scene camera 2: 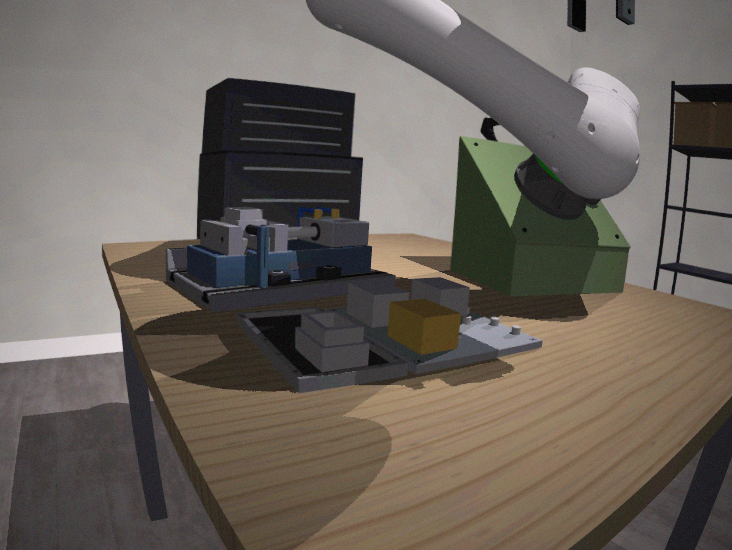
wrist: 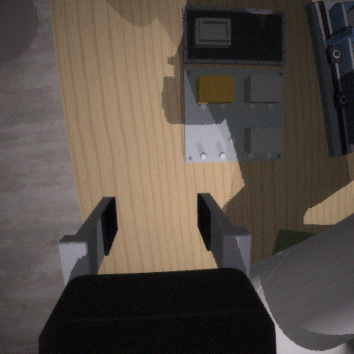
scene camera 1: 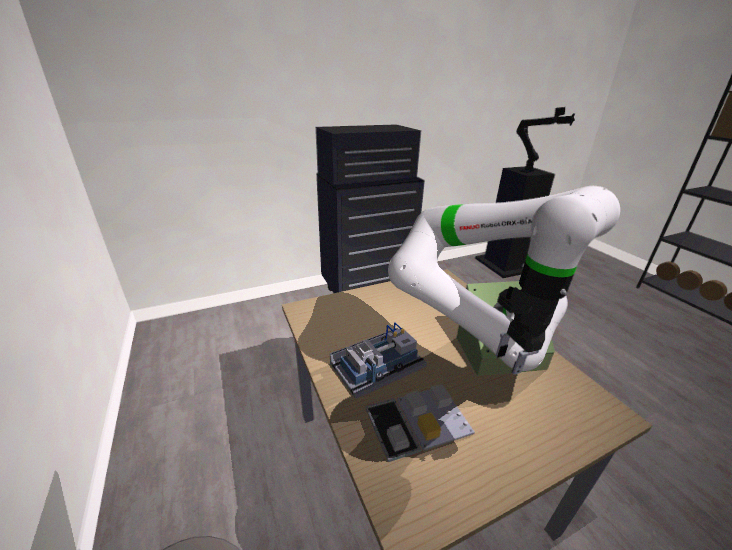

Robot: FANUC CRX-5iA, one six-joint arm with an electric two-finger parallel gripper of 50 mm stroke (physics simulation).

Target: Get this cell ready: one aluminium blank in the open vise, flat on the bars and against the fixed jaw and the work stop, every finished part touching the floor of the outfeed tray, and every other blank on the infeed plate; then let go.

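Frame: origin at the arm's base, x left, y ahead, z down, level; millimetres.
Seen in the pictures: gripper, fingertip midpoint: (scene camera 2: 600, 24) (wrist: 156, 211) (scene camera 1: 507, 364); arm's base at its link origin: (scene camera 2: 549, 191).
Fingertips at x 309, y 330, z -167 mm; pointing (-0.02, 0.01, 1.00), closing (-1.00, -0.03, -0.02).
Pixels of each thing's middle, then the offset from my fingertips to it.
- blue vise at the middle of its body: (scene camera 2: 279, 251) (scene camera 1: 378, 354) dx -420, dy +139, dz +289 mm
- light grey stepped part at the middle of its body: (scene camera 2: 243, 221) (scene camera 1: 364, 351) dx -407, dy +201, dz +241 mm
- grey finished part at the middle of its body: (scene camera 2: 330, 338) (wrist: 212, 31) (scene camera 1: 398, 436) dx -113, dy +209, dz +315 mm
- infeed plate at the middle of its body: (scene camera 2: 430, 328) (wrist: 235, 115) (scene camera 1: 434, 415) dx -153, dy +63, dz +334 mm
- yellow blank at the middle of its body: (scene camera 2: 423, 325) (wrist: 214, 89) (scene camera 1: 428, 426) dx -110, dy +109, dz +312 mm
- upright blue post at the middle of its body: (scene camera 2: 262, 256) (wrist: 340, 36) dx -335, dy +195, dz +279 mm
My gripper (scene camera 1: 512, 354) (scene camera 2: 601, 13) (wrist: 156, 211) is open and empty, high above the table. The blue vise (scene camera 2: 221, 269) (wrist: 346, 72) holds a light grey stepped part (scene camera 2: 243, 214) between its jaws; its narrower top rises above them and its lower half is hidden. The outfeed tray (scene camera 2: 355, 378) (wrist: 235, 63) holds a grey finished part (scene camera 1: 398, 437) (scene camera 2: 331, 343) (wrist: 213, 32) with a pocketed top. On the infeed plate (scene camera 2: 514, 344) (wrist: 205, 132) stand a yellow blank (scene camera 1: 429, 425) (scene camera 2: 423, 328) (wrist: 215, 89), a grey blank (scene camera 2: 375, 304) (wrist: 264, 89) beside it and another grey blank (scene camera 2: 440, 295) (wrist: 265, 140).
The green robot pedestal (scene camera 1: 476, 351) (scene camera 2: 532, 260) stands at the back right of the table. The white arm (scene camera 2: 502, 76) (wrist: 310, 290) reaches over it. The upright blue post (scene camera 2: 263, 254) stands at the vise's near side. A dark cabinet (scene camera 1: 369, 153) (scene camera 2: 278, 121) stands behind the table.
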